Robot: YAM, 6 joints.
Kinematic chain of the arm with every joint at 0, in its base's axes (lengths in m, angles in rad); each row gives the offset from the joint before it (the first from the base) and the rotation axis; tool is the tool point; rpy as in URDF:
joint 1: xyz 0 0 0.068 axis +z
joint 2: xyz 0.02 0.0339 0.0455 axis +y
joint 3: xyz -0.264 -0.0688 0 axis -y
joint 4: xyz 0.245 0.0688 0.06 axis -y
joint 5: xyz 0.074 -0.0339 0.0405 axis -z
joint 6: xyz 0.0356 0 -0.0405 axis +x
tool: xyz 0 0 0 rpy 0 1.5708 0
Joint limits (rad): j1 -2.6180..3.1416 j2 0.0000..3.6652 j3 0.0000..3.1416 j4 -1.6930..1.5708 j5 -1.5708..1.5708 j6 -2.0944..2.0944
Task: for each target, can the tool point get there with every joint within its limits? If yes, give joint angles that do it. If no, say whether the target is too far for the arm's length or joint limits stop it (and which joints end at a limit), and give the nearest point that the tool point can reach.
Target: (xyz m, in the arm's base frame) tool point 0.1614 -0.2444 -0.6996
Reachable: no: too far | nearest point 0.1499 -0.2270 -0.3796 | short by 0.321 m
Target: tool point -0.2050 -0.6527 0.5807
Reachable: no: too far | nearest point -0.1594 -0.5074 0.4736 | short by 0.186 m
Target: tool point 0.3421 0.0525 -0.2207
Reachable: yes | joints 0.2356 3.1148 1.4468 0.3641 0.9425 0.9545
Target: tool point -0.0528 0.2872 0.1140
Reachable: yes | joints 1.6343 1.9019 0.9413 -0.6758 -1.3167 0.5509
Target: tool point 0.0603 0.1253 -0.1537
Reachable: yes | joints 0.9514 3.0110 0.9527 -0.4811 -0.7254 1.5006
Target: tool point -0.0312 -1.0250 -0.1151
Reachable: no: too far | nearest point -0.0192 -0.6300 -0.0252 | short by 0.405 m
